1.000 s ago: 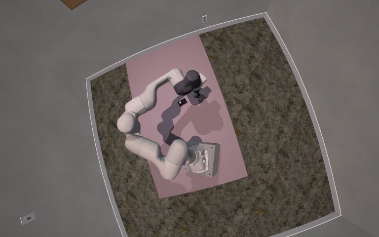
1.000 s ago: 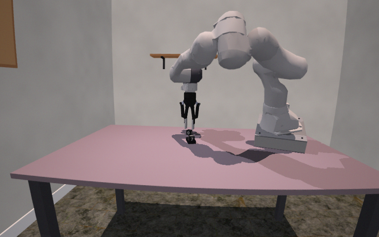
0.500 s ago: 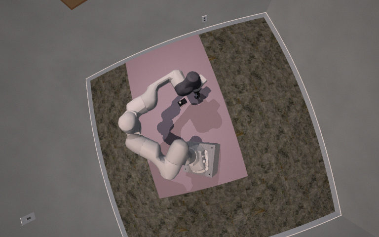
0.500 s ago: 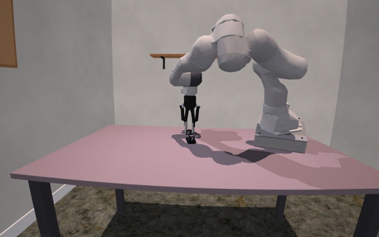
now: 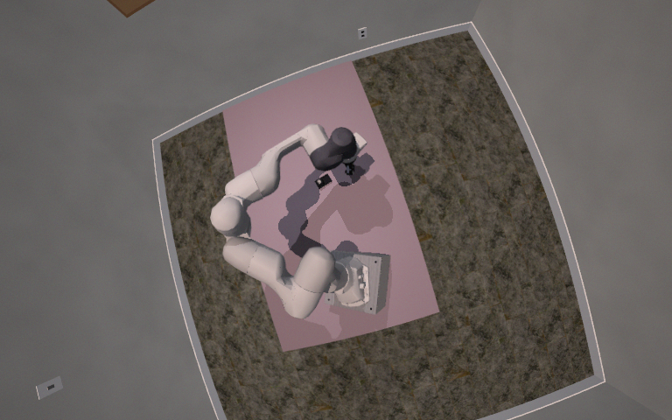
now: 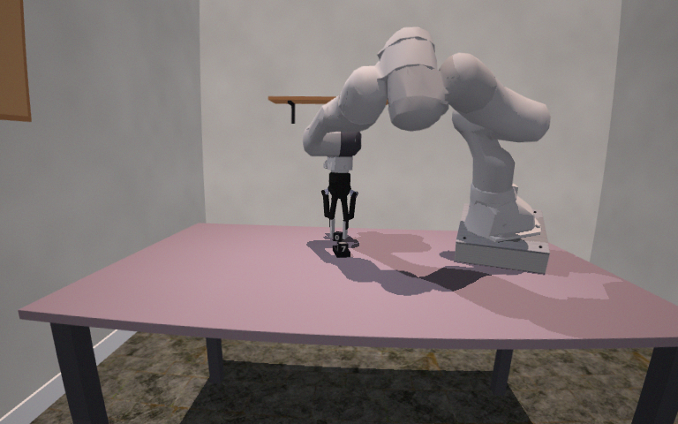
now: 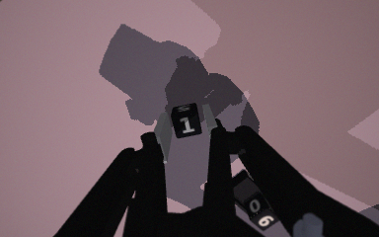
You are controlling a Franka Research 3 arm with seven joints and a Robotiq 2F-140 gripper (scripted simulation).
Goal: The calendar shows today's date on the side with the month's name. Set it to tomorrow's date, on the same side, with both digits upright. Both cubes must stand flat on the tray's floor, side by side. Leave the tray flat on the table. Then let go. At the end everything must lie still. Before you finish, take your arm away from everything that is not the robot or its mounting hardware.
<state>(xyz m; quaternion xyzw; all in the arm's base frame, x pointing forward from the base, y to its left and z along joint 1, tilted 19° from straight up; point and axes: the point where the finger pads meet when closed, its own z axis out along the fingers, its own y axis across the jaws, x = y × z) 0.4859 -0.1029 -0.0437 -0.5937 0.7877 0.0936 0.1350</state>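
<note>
The black digit cube lies 30 mm below my hand. Also, from my hand: black calendar tray 150 mm to the left, 30 mm below, 30 mm behind.
</note>
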